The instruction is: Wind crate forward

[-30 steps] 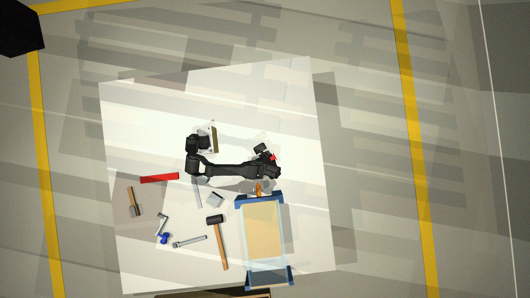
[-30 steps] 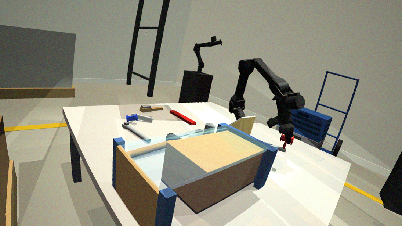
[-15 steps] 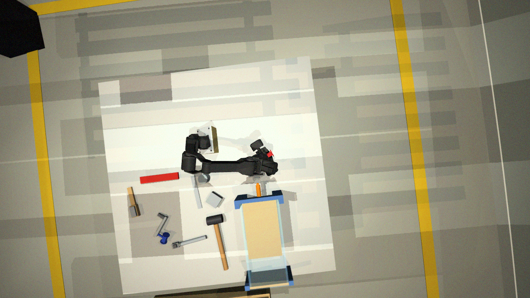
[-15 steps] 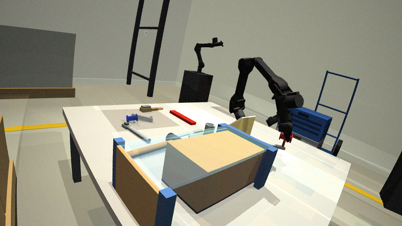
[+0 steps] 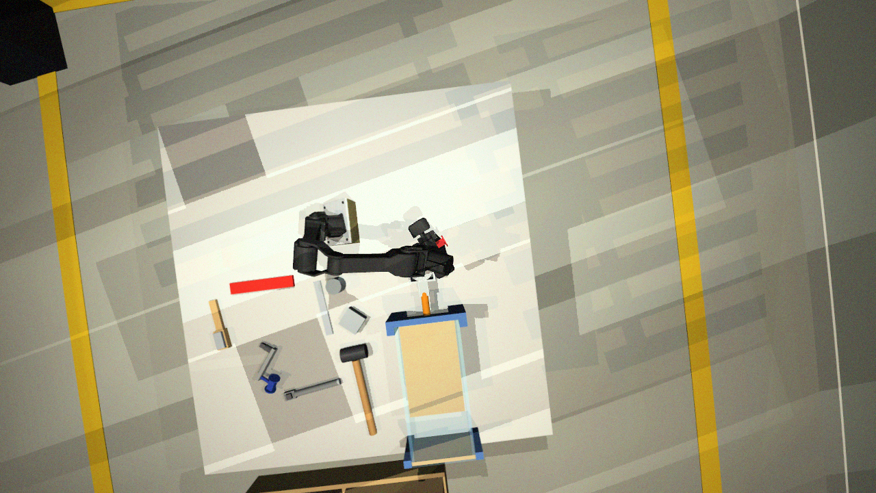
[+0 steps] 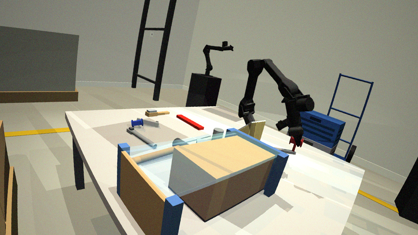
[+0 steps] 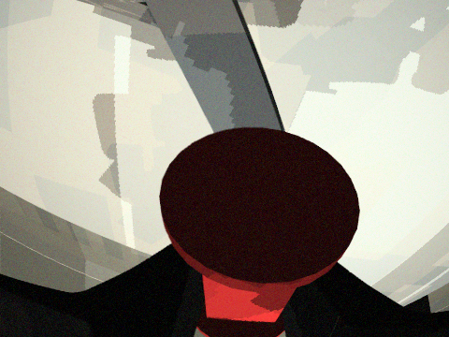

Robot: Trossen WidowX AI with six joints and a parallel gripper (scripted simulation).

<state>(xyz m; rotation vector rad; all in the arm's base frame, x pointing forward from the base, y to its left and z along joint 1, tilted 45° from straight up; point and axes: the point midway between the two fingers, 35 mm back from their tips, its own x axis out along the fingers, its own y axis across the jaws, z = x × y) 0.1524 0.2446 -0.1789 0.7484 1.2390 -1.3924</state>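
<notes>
Right now the red knob is 1 cm to the right of my gripper tip. Round my gripper tip: grey block 38 cm to the right, 19 cm ahead, 12 cm below; then winch 10 cm to the right, 10 cm below, 5 cm ahead; then red-knobbed winch handle 4 cm to the right, 3 cm below, 3 cm ahead.
</notes>
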